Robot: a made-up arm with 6 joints. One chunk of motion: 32 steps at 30 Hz.
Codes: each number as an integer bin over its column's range. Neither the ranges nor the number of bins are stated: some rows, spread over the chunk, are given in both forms.
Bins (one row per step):
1: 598 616 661 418 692 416
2: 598 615 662 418 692 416
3: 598 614 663 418 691 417
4: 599 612 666 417 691 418
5: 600 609 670 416 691 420
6: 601 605 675 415 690 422
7: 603 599 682 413 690 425
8: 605 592 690 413 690 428
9: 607 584 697 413 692 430
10: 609 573 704 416 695 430
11: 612 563 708 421 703 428
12: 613 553 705 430 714 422
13: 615 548 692 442 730 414
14: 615 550 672 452 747 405
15: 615 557 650 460 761 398
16: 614 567 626 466 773 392
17: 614 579 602 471 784 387
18: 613 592 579 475 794 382
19: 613 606 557 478 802 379
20: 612 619 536 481 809 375
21: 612 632 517 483 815 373
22: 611 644 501 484 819 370
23: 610 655 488 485 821 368
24: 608 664 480 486 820 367
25: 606 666 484 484 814 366
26: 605 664 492 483 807 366
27: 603 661 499 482 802 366
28: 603 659 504 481 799 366
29: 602 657 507 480 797 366
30: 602 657 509 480 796 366
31: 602 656 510 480 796 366
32: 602 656 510 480 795 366
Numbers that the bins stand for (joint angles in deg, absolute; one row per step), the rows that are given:
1: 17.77 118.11 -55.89 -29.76 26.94 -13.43
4: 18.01 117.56 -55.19 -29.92 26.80 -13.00
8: 19.46 114.84 -51.83 -30.55 26.66 -10.84
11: 21.15 110.90 -49.32 -29.29 28.48 -10.84
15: 21.87 110.09 -57.43 -23.14 36.60 -17.31
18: 21.39 114.84 -67.37 -20.77 41.22 -20.76
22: 20.91 121.91 -78.29 -19.35 44.72 -23.35
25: 19.70 124.90 -80.66 -19.35 44.02 -24.21
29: 18.74 123.68 -77.45 -19.98 41.64 -24.21
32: 18.74 123.54 -77.03 -19.98 41.36 -24.21
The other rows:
2: 17.77 117.97 -55.75 -29.76 26.94 -13.43
3: 17.77 117.83 -55.61 -29.76 26.80 -13.21
5: 18.25 117.15 -54.63 -30.08 26.80 -12.56
6: 18.49 116.61 -53.93 -30.23 26.66 -12.13
7: 18.98 115.80 -52.95 -30.55 26.66 -11.49
9: 19.94 113.76 -50.85 -30.55 26.94 -10.41
10: 20.43 112.26 -49.88 -30.08 27.36 -10.41
12: 21.39 109.54 -49.74 -27.87 30.02 -12.13
13: 21.87 108.86 -51.55 -25.97 32.26 -13.86
14: 21.87 109.13 -54.35 -24.40 34.64 -15.80
16: 21.63 111.45 -60.79 -22.19 38.28 -18.60
17: 21.63 113.08 -64.15 -21.40 39.82 -19.68
19: 21.39 116.75 -70.45 -20.30 42.34 -21.41
20: 21.15 118.51 -73.39 -19.82 43.32 -22.27
21: 21.15 120.28 -76.05 -19.51 44.16 -22.70
23: 20.67 123.41 -80.10 -19.19 45.00 -23.78
24: 20.18 124.63 -81.22 -19.03 44.86 -23.99
26: 19.46 124.63 -79.54 -19.51 43.04 -24.21
27: 18.98 124.22 -78.56 -19.67 42.34 -24.21
28: 18.98 123.95 -77.87 -19.82 41.92 -24.21
30: 18.74 123.68 -77.17 -19.98 41.50 -24.21
31: 18.74 123.54 -77.03 -19.98 41.50 -24.21

